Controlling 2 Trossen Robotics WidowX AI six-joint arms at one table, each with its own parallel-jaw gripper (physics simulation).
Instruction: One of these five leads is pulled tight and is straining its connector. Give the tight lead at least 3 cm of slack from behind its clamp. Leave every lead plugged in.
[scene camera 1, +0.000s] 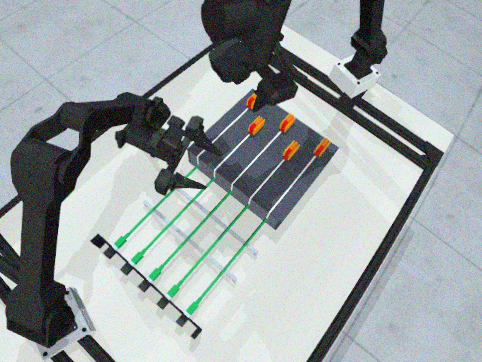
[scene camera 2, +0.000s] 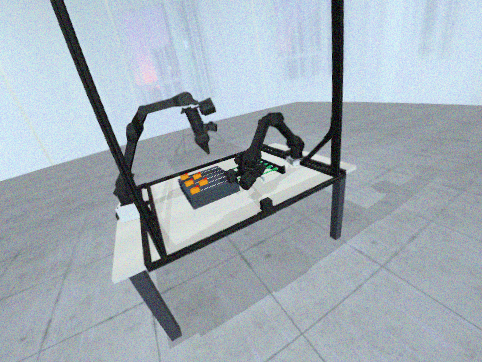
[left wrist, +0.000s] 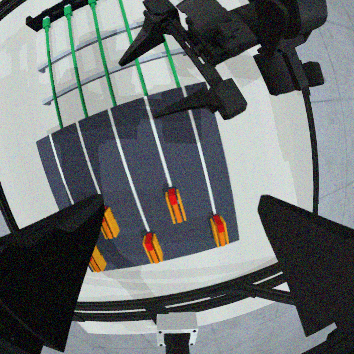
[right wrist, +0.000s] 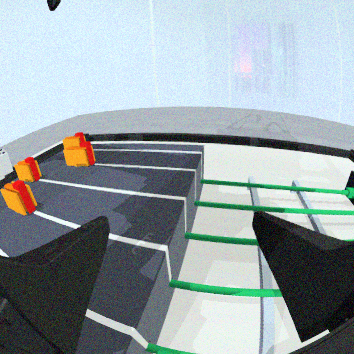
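Note:
Five leads run green from connectors in a black bar, then white over a dark block to orange clamps with red parts. All look straight; I cannot tell which is tight. The connectors I can see sit at the bar. My right gripper is open and empty near the block's bar-side edge. My left gripper is open and empty, high above the block; its finger hides part of two leads.
Two pale rails cross beneath the green leads. A black frame borders the white table. The left arm hangs over the block's clamp end in scene camera 1; the right arm reaches in low from the picture's left.

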